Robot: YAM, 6 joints.
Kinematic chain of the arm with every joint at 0, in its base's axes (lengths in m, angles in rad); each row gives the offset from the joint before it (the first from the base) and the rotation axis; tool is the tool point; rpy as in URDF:
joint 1: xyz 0 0 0.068 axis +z
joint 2: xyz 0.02 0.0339 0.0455 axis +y
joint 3: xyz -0.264 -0.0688 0 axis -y
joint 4: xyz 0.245 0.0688 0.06 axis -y
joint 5: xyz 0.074 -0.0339 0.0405 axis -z
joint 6: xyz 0.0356 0 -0.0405 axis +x
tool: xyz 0 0 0 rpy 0 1.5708 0
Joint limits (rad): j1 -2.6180..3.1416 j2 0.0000..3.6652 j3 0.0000..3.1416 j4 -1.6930..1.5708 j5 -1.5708..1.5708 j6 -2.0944..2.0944
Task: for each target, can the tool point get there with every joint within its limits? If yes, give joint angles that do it. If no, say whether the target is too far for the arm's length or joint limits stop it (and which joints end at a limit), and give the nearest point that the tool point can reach.
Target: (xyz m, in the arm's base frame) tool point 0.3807 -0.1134 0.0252
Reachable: yes | joints -0.3736 2.5391 1.6128 -1.0858 -1.2158 1.5332
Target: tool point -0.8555 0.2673 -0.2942
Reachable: no: too far | nearest point -0.5607 0.1752 -0.1505 | short by 0.341 m
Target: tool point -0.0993 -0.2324 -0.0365
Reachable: yes | joints -2.0516 2.3150 0.7901 -0.2206 -0.5770 -1.2906
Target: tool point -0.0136 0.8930 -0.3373
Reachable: no: too far | nearest point -0.0088 0.5760 -0.1736 | short by 0.357 m
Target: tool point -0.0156 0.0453 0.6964
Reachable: yes | joints -1.8684 1.2626 2.3457 0.9233 0.9125 0.6602
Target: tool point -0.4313 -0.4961 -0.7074
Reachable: no: too far | nearest point -0.2843 -0.3270 -0.3297 | short by 0.439 m
